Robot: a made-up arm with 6 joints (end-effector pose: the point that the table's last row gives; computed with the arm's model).
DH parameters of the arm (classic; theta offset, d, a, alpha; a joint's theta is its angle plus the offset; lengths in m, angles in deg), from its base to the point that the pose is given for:
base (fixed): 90 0.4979 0.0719 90
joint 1: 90 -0.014 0.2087 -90
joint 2: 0 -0.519 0.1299 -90
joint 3: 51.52 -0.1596 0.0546 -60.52
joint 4: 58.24 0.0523 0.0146 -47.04
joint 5: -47.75 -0.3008 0.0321 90
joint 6: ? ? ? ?
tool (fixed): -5.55 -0.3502 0 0
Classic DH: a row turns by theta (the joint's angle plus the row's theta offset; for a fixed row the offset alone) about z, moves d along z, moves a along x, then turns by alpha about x.
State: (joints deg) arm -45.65 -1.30 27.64 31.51 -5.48 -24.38
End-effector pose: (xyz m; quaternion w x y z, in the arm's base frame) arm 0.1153 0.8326 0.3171 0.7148 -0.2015 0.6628 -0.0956
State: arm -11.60 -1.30 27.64 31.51 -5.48 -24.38
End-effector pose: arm 0.1153 0.8034 0.7740 0.7425 0.0166 0.6618 0.1026
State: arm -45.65 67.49 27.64 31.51 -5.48 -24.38
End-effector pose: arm -0.1620 0.8235 0.3082 0.8902 -0.3962 0.1832 0.1302
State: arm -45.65 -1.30 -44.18 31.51 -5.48 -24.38
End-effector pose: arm 0.1171 0.7661 0.4976 0.7025 0.2630 0.5880 0.3026
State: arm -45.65 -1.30 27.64 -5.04 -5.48 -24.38
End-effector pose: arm 0.0734 0.8029 0.3680 0.6307 -0.2383 0.7096 0.2048
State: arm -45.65 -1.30 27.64 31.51 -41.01 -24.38
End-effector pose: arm 0.1384 0.8215 0.3525 0.5150 -0.1563 0.8413 0.0512
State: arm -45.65 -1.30 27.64 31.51 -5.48 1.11
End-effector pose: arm 0.1169 0.8763 0.3857 0.6005 -0.3179 0.6923 -0.2432
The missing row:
joint 6: 43.32 -0.2357 -0.0084 148.27
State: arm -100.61 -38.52 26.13 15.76 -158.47 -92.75
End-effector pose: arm 0.3042 0.3504 -0.1022 0.1368 -0.8128 -0.5444 0.1559
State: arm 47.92 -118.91 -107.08 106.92 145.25 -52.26
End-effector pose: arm -0.0441 0.4513 0.8310 0.0892 -0.4297 0.8909 -0.1173
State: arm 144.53 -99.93 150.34 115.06 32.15 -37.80
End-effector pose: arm 0.0368 -0.2333 0.7977 0.9520 0.2948 -0.0729 0.0373
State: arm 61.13 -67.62 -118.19 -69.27 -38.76 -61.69
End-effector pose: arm 0.0750 0.1297 1.0565 0.2418 0.5192 -0.8111 0.1185
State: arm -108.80 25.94 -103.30 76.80 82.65 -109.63
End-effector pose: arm 0.3248 0.3784 -0.1587 0.9851 0.0387 -0.1298 0.1057
